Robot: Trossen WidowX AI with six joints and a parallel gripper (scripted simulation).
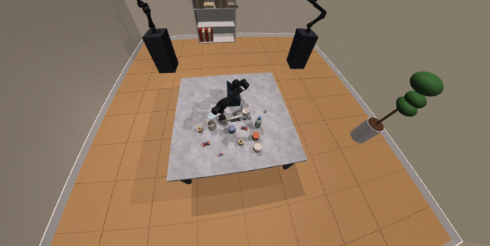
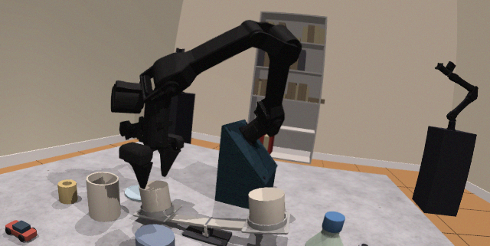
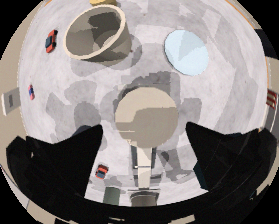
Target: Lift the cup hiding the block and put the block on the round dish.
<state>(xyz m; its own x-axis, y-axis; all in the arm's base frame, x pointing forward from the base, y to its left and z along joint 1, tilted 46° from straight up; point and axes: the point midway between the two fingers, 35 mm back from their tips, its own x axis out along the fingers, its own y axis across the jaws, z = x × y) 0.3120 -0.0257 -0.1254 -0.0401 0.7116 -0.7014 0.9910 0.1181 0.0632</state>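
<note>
My gripper tip is 60 mm above the block. Also, from my gripper tip: pale blue round dish (120 mm to the right, 100 mm below, 80 mm behind); balance (140 mm to the left, 60 mm below, 20 mm behind); open beige cylinder (110 mm to the right, 70 mm ahead, 60 mm below).
</note>
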